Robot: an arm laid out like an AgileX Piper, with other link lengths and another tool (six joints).
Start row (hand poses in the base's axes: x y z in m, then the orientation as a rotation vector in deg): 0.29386, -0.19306, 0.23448, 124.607, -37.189, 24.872
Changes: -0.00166, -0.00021, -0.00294, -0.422, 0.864, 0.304; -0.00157, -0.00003, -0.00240, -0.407, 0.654, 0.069; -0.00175, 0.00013, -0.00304, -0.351, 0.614, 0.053; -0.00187, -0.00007, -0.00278, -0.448, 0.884, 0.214; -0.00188, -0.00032, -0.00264, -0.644, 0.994, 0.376; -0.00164, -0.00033, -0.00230, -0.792, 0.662, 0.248; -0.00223, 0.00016, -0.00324, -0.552, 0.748, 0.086; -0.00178, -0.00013, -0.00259, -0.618, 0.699, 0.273; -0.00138, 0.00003, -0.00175, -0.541, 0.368, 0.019; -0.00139, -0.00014, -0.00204, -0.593, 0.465, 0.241; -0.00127, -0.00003, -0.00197, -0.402, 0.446, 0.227; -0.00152, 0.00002, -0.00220, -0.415, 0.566, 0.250; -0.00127, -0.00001, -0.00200, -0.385, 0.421, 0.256; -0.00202, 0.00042, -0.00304, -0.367, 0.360, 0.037; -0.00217, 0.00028, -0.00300, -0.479, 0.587, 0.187; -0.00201, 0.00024, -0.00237, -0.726, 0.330, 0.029; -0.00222, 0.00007, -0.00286, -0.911, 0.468, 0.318; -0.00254, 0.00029, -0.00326, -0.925, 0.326, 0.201; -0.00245, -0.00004, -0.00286, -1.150, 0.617, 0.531
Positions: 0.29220, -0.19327, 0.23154, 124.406, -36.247, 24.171; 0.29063, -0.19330, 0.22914, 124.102, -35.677, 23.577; 0.28888, -0.19317, 0.22610, 123.839, -35.165, 23.007; 0.28701, -0.19324, 0.22332, 123.563, -34.302, 22.250; 0.28513, -0.19356, 0.22068, 123.161, -33.148, 21.505; 0.28349, -0.19389, 0.21838, 122.540, -32.276, 21.087; 0.28126, -0.19373, 0.21514, 122.095, -31.598, 20.437; 0.27948, -0.19386, 0.21255, 121.643, -30.735, 19.960; 0.27810, -0.19383, 0.21080, 121.154, -30.352, 19.683; 0.27671, -0.19397, 0.20876, 120.694, -29.669, 19.439; 0.27544, -0.19400, 0.20679, 120.410, -29.065, 19.170; 0.27392, -0.19398, 0.20459, 120.127, -28.364, 18.789; 0.27265, -0.19399, 0.20259, 119.862, -27.752, 18.561; 0.27063, -0.19357, 0.19955, 119.542, -27.407, 18.267; 0.26846, -0.19329, 0.19655, 119.172, -26.746, 17.842; 0.26645, -0.19305, 0.19418, 118.497, -26.342, 17.639; 0.26423, -0.19298, 0.19132, 117.733, -25.518, 17.495; 0.26169, -0.19269, 0.18806, 116.911, -24.899, 17.430; 0.25924, -0.19273, 0.18520, 115.977, -23.720, 17.301
